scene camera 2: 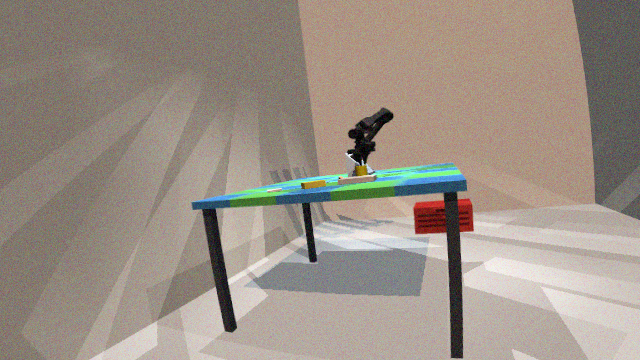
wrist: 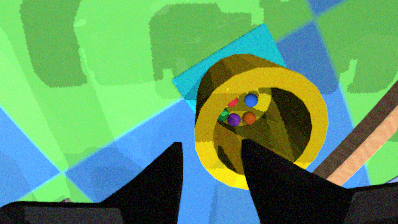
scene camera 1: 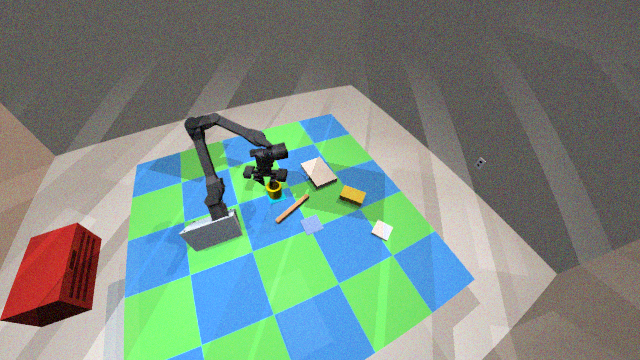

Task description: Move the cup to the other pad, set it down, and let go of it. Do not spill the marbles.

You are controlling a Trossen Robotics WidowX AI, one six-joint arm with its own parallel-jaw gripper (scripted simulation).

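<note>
The wrist view shows a cup [wrist: 291, 116], a cyan pad [wrist: 259, 42] and my gripper [wrist: 212, 148].
</note>
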